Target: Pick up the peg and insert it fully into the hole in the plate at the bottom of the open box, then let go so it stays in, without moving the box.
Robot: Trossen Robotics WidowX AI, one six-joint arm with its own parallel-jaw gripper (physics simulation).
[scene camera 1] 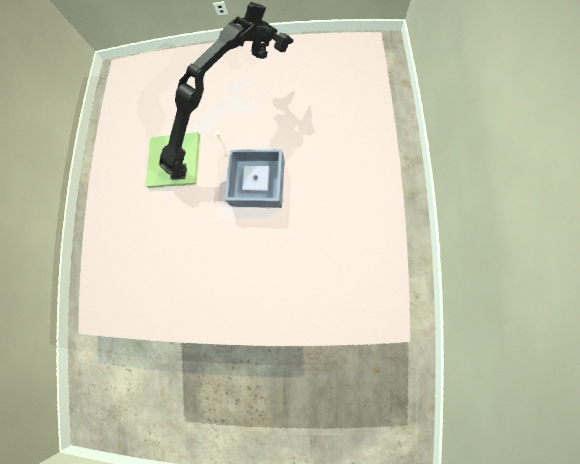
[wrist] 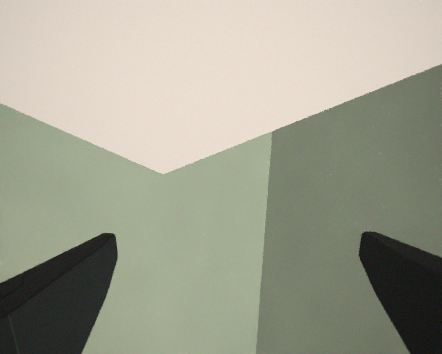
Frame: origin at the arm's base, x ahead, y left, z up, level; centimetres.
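Seen in the pictures: gripper, between the fingertips: (wrist: 239, 244); arm's base, origin of its link: (scene camera 1: 178, 171).
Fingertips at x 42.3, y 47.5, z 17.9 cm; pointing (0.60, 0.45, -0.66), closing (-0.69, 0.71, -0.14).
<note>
Pixels of each thing's top centre, then the offset from my fingertips to it. "spot": a spot on its surface instead. Level surfaces: height alone.
- peg, centre of its top: (scene camera 1: 217, 133) dy -34.5, dx -26.0, dz -12.3 cm
- open blue-grey box, centre of its top: (scene camera 1: 253, 174) dy -52.2, dx -10.6, dz -10.5 cm
- white plate, centre of its top: (scene camera 1: 255, 177) dy -52.2, dx -10.6, dz -14.2 cm
- dark round hole, a spot on its surface: (scene camera 1: 255, 177) spot: dy -51.6, dx -10.9, dz -15.8 cm
- pale pink table, height of its surface: dz -20.3 cm
The peg (scene camera 1: 218, 135) is a small, thin, pale yellow piece on the table, behind and left of the box in the scene view; whether it stands or lies is too small to tell. The open blue-grey box (scene camera 1: 255, 203) stands near the middle. At its bottom is a white plate (scene camera 1: 249, 186) with a dark round hole (scene camera 1: 255, 177). My gripper (scene camera 1: 274, 48) (wrist: 239, 244) is open and empty, raised high at the back, well away from the peg and box. The peg and the box do not show in the wrist view.
A flat green pad (scene camera 1: 189, 173) lies left of the box, partly under the arm's base (scene camera 1: 173, 162). The arm reaches from there toward the back wall. The pale pink table (scene camera 1: 240, 275) extends to the front and right of the box. Walls stand around.
</note>
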